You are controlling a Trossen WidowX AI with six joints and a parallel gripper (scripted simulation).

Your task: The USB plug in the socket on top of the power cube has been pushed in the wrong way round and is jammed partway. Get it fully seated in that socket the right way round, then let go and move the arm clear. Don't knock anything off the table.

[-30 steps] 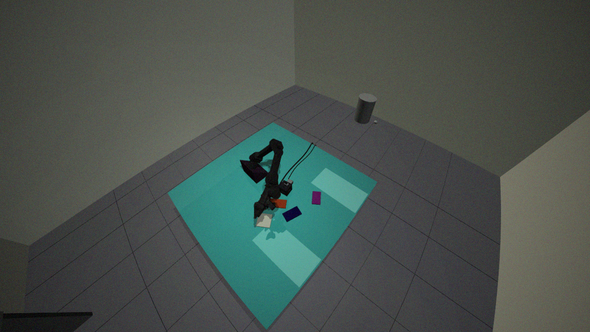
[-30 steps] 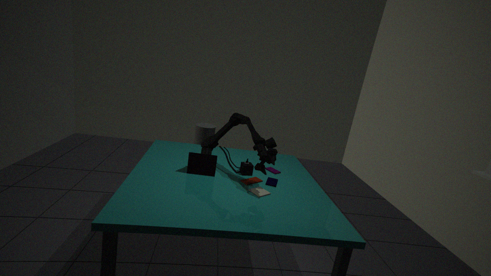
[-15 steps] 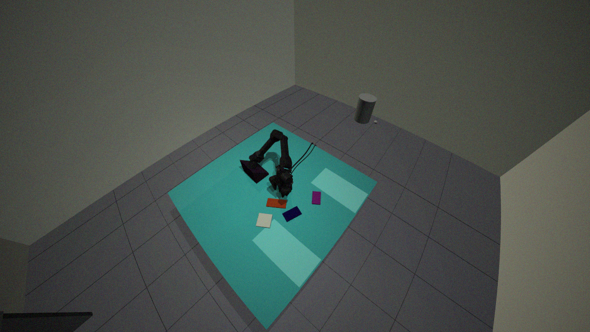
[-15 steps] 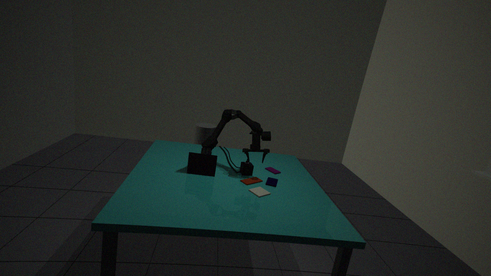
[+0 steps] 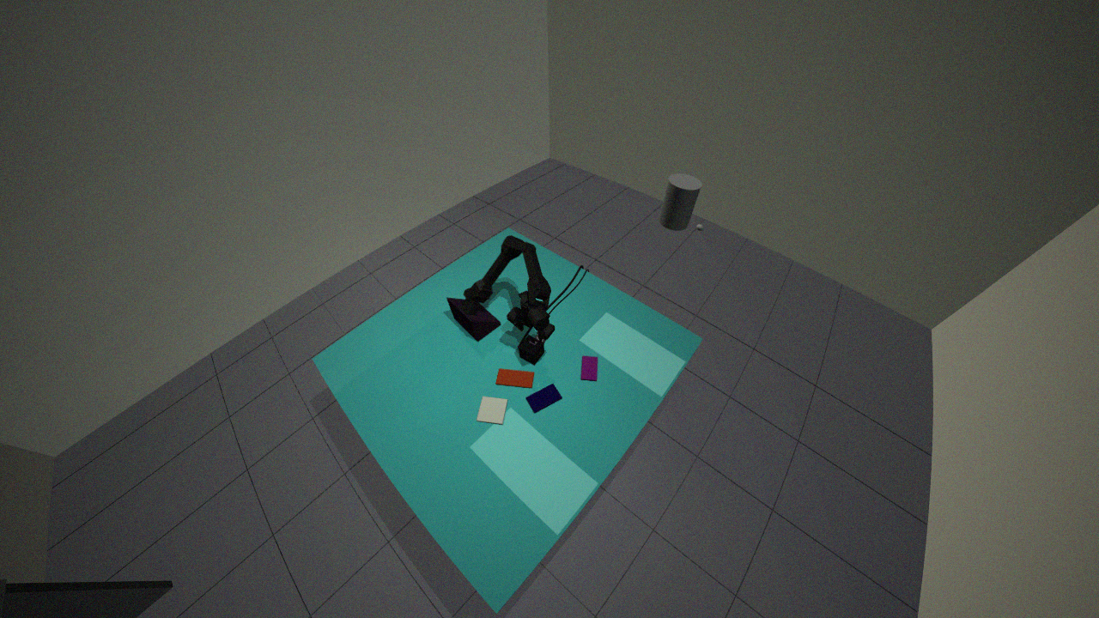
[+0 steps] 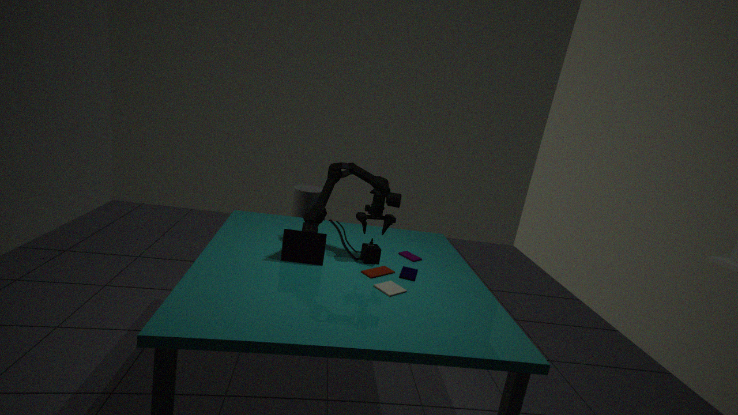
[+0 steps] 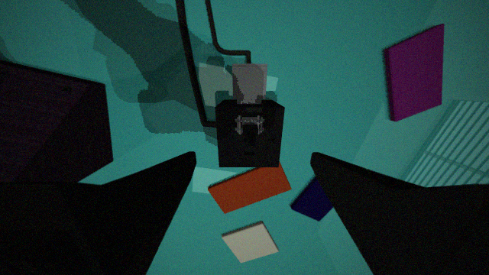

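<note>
Now: gripper tip 40 mm above the USB plug. Round my gripper tip: pale socket: 10 mm to the left, 70 mm below; dark blue card: 190 mm ahead, 100 mm to the right, 130 mm below; orange card: 50 mm ahead, 130 mm to the right, 130 mm below.
</note>
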